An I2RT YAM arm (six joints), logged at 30 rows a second.
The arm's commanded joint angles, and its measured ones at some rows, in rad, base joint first. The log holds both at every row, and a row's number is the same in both.
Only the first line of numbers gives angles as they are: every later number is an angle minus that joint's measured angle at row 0.
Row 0, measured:
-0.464, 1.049, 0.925, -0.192, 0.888, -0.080
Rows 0 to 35, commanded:
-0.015, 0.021, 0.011, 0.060, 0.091, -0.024
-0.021, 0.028, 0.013, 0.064, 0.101, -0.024
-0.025, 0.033, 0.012, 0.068, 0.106, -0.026
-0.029, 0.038, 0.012, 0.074, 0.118, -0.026
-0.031, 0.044, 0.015, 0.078, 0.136, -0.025
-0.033, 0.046, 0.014, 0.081, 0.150, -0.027
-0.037, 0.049, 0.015, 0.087, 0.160, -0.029
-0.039, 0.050, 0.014, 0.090, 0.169, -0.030
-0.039, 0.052, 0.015, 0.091, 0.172, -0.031
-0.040, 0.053, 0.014, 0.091, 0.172, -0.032
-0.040, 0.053, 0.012, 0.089, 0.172, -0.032
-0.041, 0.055, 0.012, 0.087, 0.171, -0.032
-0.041, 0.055, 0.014, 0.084, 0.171, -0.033
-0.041, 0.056, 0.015, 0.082, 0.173, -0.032
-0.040, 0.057, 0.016, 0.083, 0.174, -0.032
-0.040, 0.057, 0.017, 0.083, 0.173, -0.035
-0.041, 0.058, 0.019, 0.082, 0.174, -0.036
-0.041, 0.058, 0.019, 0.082, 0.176, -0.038
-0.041, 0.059, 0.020, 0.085, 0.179, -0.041
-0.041, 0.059, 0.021, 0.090, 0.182, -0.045
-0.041, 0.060, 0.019, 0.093, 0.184, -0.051
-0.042, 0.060, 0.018, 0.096, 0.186, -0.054
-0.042, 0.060, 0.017, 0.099, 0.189, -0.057
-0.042, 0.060, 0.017, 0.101, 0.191, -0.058
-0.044, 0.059, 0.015, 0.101, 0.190, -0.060
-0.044, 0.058, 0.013, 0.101, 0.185, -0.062
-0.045, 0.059, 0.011, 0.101, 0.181, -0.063
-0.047, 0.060, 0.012, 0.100, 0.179, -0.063
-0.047, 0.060, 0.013, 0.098, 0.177, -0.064
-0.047, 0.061, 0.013, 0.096, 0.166, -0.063
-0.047, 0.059, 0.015, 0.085, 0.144, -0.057
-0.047, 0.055, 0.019, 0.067, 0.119, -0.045
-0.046, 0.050, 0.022, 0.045, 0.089, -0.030
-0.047, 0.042, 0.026, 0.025, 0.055, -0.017
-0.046, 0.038, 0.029, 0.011, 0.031, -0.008
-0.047, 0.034, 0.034, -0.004, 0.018, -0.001
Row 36, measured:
-0.044, 0.057, 0.002, 0.039, 0.090, -0.037
